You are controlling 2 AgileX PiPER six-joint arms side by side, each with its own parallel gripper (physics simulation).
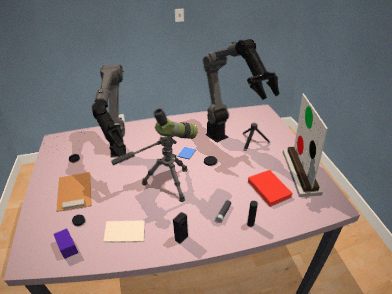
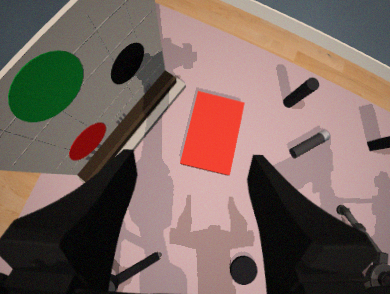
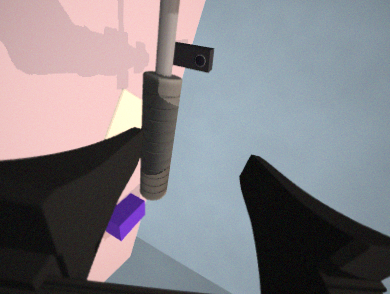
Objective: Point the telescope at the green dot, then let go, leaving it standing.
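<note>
The green telescope [image 1: 177, 130] stands upright on its dark tripod [image 1: 168, 162], its wide lens end facing right toward the board; whether it lines up exactly with the dot I cannot tell. Its pan handle [image 1: 123, 158] [image 3: 161, 135] sticks out to the left. The green dot [image 1: 309, 117] [image 2: 46, 86] is the upper dot on the upright board [image 1: 320, 130] [image 2: 97, 35]. My right gripper [image 1: 118, 150] [image 3: 195, 155] is open behind the handle's grip, with nothing held between its fingers. My left gripper [image 1: 270, 96] [image 2: 192, 165] is open and empty, high above the table's back right.
A small tripod [image 1: 254, 127] [image 2: 137, 269] stands behind the red block [image 1: 270, 187] [image 2: 212, 132]. A black cylinder [image 1: 252, 214] [image 2: 301, 92], a flashlight [image 1: 223, 211] [image 2: 309, 144] and a black box [image 1: 180, 228] [image 3: 192, 56] are in front. A purple block [image 1: 65, 243] [image 3: 126, 216] lies front left.
</note>
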